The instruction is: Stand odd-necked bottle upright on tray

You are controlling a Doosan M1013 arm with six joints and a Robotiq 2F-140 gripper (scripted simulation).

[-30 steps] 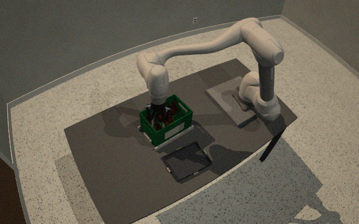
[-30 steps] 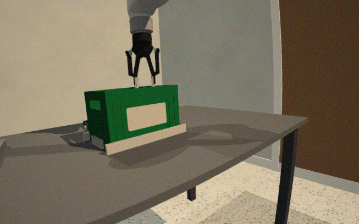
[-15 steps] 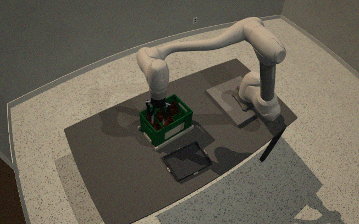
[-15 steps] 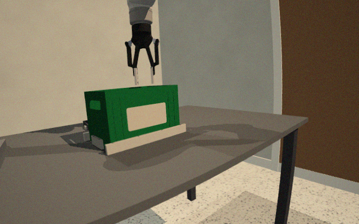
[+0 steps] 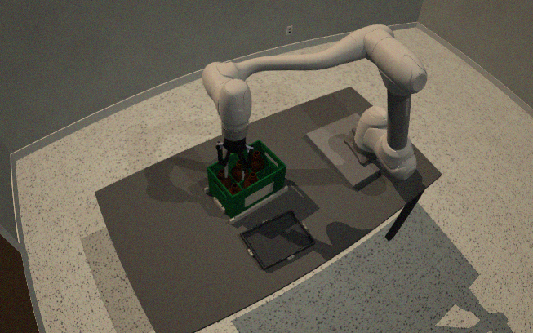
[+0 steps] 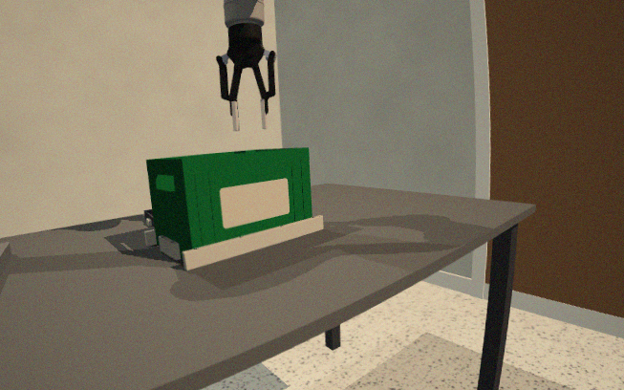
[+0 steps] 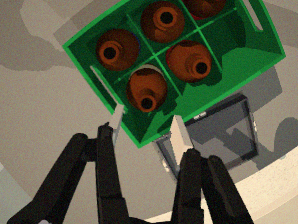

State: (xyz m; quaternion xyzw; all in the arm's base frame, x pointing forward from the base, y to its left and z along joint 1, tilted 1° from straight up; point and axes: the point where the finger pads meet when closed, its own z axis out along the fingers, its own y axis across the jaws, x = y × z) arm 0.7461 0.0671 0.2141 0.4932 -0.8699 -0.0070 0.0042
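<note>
My hand is 80 mm past the crate, 60 mm to the left of it and 170 mm above it. From my hand the other things lie so: bottle (160 mm below); then black tray (100 mm behind, 220 mm to the left, 240 mm below).
</note>
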